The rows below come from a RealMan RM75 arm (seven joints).
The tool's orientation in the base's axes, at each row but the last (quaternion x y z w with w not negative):
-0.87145, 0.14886, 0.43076, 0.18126
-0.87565, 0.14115, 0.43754, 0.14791
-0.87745, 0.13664, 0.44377, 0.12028
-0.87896, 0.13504, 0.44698, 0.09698
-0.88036, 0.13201, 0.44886, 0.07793
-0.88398, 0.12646, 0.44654, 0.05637
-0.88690, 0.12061, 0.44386, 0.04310
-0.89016, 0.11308, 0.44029, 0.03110
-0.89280, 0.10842, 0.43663, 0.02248
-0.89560, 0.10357, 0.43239, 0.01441
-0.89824, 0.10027, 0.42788, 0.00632
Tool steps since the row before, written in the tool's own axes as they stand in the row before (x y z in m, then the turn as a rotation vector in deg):
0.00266, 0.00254, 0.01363, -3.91, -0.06, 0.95
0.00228, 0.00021, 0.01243, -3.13, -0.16, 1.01
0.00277, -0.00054, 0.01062, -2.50, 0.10, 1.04
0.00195, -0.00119, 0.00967, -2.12, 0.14, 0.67
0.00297, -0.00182, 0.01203, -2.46, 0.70, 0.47
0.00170, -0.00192, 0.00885, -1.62, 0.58, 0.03
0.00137, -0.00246, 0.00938, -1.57, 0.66, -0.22
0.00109, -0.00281, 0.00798, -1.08, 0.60, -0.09
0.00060, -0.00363, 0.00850, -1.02, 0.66, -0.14
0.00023, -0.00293, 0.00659, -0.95, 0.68, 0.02
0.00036, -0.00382, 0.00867, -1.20, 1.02, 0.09
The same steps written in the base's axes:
-0.00900, 0.00352, -0.01029, -2.92, 0.88, 2.62
-0.00777, 0.00429, -0.00900, -2.48, 0.90, 1.97
-0.00616, 0.00367, -0.00833, -2.23, 0.58, 1.42
-0.00586, 0.00365, -0.00715, -1.75, 0.38, 1.32
-0.00704, 0.00433, -0.00941, -1.96, -0.15, 1.71
-0.00537, 0.00343, -0.00666, -1.10, -0.27, 1.29
-0.00588, 0.00386, -0.00682, -0.90, -0.40, 1.41
-0.00492, 0.00378, -0.00586, -0.70, -0.41, 0.94
-0.00545, 0.00458, -0.00592, -0.64, -0.49, 0.92
-0.00437, 0.00359, -0.00449, -0.72, -0.50, 0.77
-0.00572, 0.00452, -0.00606, -0.99, -0.78, 0.94

